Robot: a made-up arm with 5 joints.
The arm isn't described. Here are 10 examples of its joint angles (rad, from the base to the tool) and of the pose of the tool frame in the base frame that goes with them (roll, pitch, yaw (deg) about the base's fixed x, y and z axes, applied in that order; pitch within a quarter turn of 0, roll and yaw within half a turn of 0; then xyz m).
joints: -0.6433 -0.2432 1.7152 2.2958 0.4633
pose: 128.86 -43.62 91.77 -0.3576 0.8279 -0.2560
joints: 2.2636 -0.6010 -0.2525 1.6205 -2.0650
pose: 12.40 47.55 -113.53 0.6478 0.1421 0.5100
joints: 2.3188 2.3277 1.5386 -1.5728 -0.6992
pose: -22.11 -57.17 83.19 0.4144 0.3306 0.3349
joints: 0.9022 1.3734 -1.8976 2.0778 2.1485
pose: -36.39 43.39 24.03 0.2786 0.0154 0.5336
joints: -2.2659 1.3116 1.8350 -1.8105 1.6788
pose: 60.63 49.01 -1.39 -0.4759 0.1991 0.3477
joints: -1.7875 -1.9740 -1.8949 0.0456 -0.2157
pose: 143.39 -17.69 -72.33 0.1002 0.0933 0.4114
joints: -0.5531 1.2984 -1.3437 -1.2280 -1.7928
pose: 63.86 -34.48 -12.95 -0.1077 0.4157 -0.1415
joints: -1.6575 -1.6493 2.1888 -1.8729 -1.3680
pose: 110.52 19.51 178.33 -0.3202 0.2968 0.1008
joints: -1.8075 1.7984 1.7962 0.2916 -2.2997
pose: 140.45 -1.24 -141.89 -0.1001 0.5734 0.5390
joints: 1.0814 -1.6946 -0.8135 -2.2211 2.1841
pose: -120.82 15.36 -22.82 0.0708 0.5378 0.0261
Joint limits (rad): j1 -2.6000..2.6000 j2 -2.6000..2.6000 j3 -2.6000..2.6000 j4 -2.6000..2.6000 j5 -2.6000..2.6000
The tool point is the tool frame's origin. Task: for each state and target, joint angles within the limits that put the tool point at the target. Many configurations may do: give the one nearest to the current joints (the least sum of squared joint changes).
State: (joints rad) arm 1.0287 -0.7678 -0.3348 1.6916 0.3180
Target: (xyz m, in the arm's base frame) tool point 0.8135 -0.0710 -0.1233
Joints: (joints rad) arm 1.5194 -0.5579 -0.1265 1.4999 0.5579
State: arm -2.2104 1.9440 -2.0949 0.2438 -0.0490
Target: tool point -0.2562 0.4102 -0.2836
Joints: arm -2.1530 1.2278 -1.5744 0.7381 0.1110
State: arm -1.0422 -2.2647 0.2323 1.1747 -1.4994
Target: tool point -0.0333 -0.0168 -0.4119
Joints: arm -0.4858 -2.0817 1.2536 1.1973 -1.6798
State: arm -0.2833 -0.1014 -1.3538 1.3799 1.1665
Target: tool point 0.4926 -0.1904 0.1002
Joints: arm 0.2148 0.4559 -1.4795 1.1151 1.2998
